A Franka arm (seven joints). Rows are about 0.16 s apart.
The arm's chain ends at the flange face. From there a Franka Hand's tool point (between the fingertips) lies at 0.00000 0.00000 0.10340 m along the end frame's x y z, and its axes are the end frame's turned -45 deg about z.
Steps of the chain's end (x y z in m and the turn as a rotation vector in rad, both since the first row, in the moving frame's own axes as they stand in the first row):
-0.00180, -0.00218, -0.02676, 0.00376, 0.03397, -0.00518
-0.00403, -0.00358, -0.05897, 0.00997, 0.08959, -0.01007
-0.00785, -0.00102, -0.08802, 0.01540, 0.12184, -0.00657
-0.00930, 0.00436, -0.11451, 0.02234, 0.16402, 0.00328
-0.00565, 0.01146, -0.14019, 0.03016, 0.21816, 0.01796
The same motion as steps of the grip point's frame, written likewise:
0.00303, -0.00061, -0.02682, -0.02136, 0.02668, -0.00518
0.00698, 0.00040, -0.05939, -0.05630, 0.07040, -0.01007
0.00520, 0.00146, -0.08880, -0.07526, 0.09704, -0.00657
0.00389, 0.00684, -0.11592, -0.10018, 0.13178, 0.00328
0.00579, 0.01790, -0.14269, -0.13294, 0.17559, 0.01796

